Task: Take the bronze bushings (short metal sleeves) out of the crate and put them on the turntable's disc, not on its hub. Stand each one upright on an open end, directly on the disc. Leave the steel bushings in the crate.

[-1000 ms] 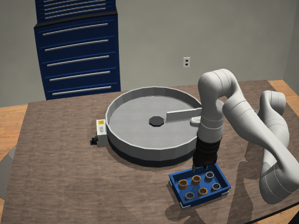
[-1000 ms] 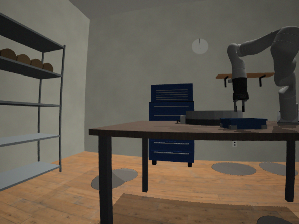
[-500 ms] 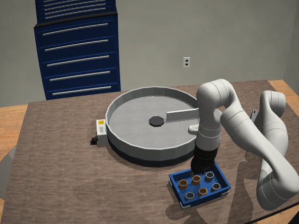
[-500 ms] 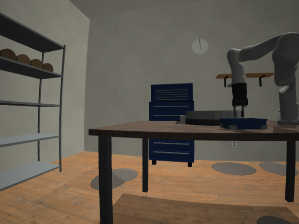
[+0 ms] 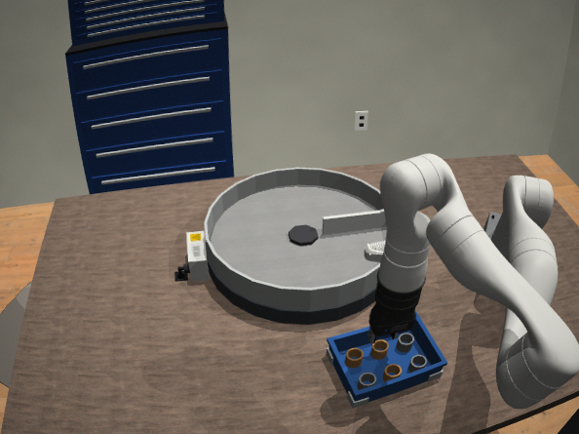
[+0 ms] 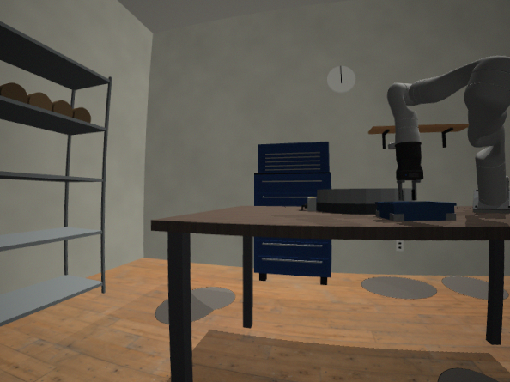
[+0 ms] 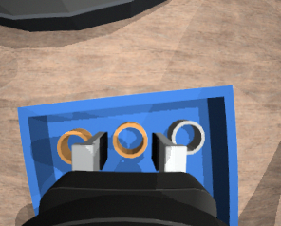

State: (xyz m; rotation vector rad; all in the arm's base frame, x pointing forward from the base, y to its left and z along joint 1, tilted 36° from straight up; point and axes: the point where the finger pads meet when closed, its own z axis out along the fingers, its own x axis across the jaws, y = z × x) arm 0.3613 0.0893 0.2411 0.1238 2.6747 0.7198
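Right now the blue crate is 3 cm to the left of my hand and 5 cm below it. Also, from my hand: turntable 9 cm ahead, 32 cm to the right, 2 cm below.
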